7 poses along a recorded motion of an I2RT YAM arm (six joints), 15 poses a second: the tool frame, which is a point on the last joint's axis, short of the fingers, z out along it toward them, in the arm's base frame.
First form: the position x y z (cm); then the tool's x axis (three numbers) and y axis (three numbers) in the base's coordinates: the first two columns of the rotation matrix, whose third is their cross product.
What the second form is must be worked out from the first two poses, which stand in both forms.
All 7 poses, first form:
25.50, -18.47, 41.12, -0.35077, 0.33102, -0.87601, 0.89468, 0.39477, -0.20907
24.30, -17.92, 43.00, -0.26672, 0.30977, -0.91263, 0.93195, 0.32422, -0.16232
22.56, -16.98, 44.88, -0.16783, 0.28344, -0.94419, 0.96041, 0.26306, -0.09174
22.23, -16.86, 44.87, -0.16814, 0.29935, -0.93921, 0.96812, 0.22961, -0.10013
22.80, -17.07, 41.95, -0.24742, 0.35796, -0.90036, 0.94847, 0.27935, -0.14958
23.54, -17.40, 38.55, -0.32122, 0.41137, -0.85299, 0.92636, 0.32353, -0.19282
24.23, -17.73, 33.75, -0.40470, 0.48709, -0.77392, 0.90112, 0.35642, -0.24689
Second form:
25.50, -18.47, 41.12, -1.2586, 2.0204, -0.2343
24.30, -17.92, 43.00, -1.3026, 1.9554, -0.1760
22.56, -16.98, 44.88, -1.3342, 1.8927, -0.0969
22.23, -16.86, 44.87, -1.3729, 1.9054, -0.1062
22.80, -17.07, 41.95, -1.3522, 1.9917, -0.1646
23.54, -17.40, 38.55, -1.3440, 2.0772, -0.2223
24.23, -17.73, 33.75, -1.3781, 2.1934, -0.3088

